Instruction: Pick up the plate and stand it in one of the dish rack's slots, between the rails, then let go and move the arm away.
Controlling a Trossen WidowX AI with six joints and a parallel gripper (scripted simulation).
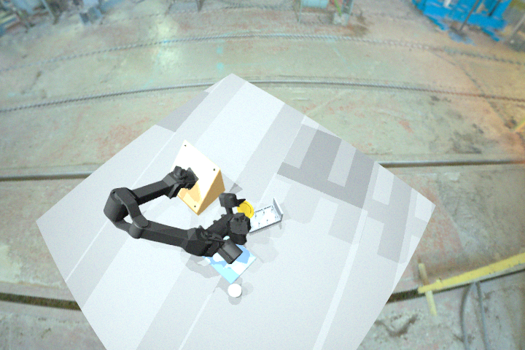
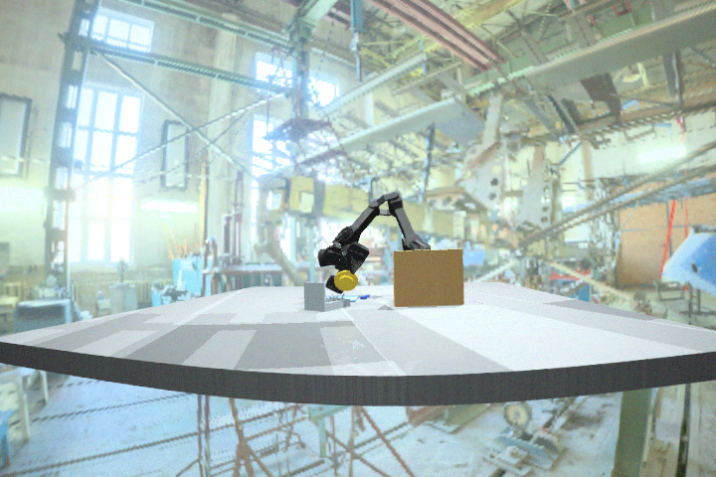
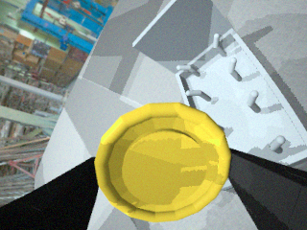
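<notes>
My gripper tip is now 50 mm short of the grey dish rack, 50 mm above it and 30 mm to the right of it. Also, from my gripper tip: blue spoon: 200 mm to the right, 70 mm below, 10 mm behind; yellow plate: 10 mm to the right; blue mat: 150 mm to the right, 80 mm ahead, 70 mm below.
</notes>
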